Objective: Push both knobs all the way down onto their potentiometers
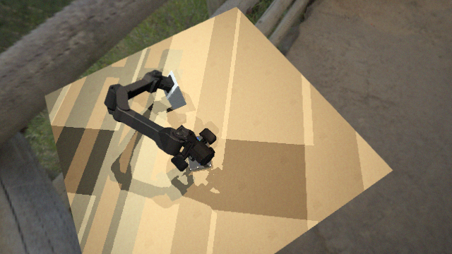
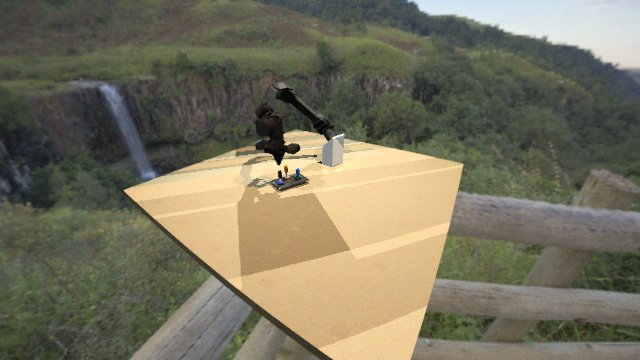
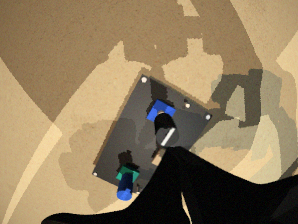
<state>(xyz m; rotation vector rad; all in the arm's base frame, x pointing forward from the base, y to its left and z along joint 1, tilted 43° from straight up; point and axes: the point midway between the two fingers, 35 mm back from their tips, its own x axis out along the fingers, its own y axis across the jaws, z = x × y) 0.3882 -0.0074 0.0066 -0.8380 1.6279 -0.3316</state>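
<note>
The blue potentiometer lies 6 cm below my gripper tip. From my gripper tip the other things lie so: blue knob (9 cm behind, 2 cm to the left, 6 cm below); blue-green knob (9 cm behind, 2 cm to the left, 7 cm below).
</note>
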